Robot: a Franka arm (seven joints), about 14 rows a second.
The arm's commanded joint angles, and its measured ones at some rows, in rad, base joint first. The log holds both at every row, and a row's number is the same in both.
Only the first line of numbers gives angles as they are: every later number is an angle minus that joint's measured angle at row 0.
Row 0, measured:
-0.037 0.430 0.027 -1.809 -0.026 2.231 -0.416
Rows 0 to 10, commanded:
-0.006 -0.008 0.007 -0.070 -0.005 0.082 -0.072
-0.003 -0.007 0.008 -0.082 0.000 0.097 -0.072
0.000 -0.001 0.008 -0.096 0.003 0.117 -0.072
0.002 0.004 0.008 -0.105 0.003 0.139 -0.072
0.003 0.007 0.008 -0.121 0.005 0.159 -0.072
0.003 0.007 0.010 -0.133 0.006 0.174 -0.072
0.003 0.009 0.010 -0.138 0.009 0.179 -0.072
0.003 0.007 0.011 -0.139 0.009 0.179 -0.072
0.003 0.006 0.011 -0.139 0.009 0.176 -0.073
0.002 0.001 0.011 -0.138 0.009 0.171 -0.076
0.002 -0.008 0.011 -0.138 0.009 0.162 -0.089
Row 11, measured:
0.004 0.024 0.009 -0.110 0.000 0.150 -0.056
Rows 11 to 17, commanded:
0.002 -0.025 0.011 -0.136 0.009 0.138 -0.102
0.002 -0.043 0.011 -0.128 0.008 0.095 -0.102
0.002 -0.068 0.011 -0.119 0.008 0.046 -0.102
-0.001 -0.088 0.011 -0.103 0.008 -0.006 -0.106
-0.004 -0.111 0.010 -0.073 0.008 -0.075 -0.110
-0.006 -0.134 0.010 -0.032 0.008 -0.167 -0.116
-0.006 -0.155 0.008 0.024 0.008 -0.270 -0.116
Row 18, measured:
0.002 -0.094 0.007 -0.047 0.001 -0.116 -0.090
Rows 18 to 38, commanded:
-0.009 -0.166 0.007 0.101 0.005 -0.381 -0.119
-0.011 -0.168 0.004 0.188 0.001 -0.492 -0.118
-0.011 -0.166 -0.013 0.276 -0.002 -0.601 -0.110
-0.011 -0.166 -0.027 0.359 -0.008 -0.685 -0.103
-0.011 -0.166 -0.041 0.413 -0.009 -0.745 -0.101
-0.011 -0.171 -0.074 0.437 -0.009 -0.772 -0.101
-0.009 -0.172 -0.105 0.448 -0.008 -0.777 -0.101
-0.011 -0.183 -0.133 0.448 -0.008 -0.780 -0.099
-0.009 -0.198 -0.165 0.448 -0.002 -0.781 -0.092
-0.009 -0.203 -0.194 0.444 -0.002 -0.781 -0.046
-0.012 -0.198 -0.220 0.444 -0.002 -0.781 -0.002
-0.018 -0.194 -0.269 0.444 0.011 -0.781 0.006
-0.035 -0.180 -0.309 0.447 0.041 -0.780 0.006
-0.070 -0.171 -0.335 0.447 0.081 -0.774 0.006
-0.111 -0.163 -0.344 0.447 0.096 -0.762 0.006
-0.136 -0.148 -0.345 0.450 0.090 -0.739 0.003
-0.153 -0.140 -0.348 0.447 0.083 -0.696 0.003
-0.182 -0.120 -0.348 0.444 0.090 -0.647 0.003
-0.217 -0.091 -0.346 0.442 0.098 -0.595 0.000
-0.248 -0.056 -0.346 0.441 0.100 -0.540 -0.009
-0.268 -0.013 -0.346 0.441 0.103 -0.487 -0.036
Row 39, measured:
-0.223 -0.093 -0.352 0.421 0.081 -0.562 -0.012
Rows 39 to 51, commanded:
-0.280 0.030 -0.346 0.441 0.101 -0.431 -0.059
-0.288 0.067 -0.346 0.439 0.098 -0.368 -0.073
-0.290 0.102 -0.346 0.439 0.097 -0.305 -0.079
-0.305 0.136 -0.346 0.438 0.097 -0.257 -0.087
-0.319 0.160 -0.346 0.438 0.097 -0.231 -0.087
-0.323 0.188 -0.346 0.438 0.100 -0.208 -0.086
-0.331 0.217 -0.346 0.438 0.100 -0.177 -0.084
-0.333 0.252 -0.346 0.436 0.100 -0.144 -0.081
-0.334 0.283 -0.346 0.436 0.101 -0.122 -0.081
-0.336 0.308 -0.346 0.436 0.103 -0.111 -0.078
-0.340 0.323 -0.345 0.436 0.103 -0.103 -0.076
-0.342 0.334 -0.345 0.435 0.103 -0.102 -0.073
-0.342 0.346 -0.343 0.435 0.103 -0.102 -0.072
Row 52, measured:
-0.327 0.324 -0.351 0.411 0.085 -0.103 -0.063
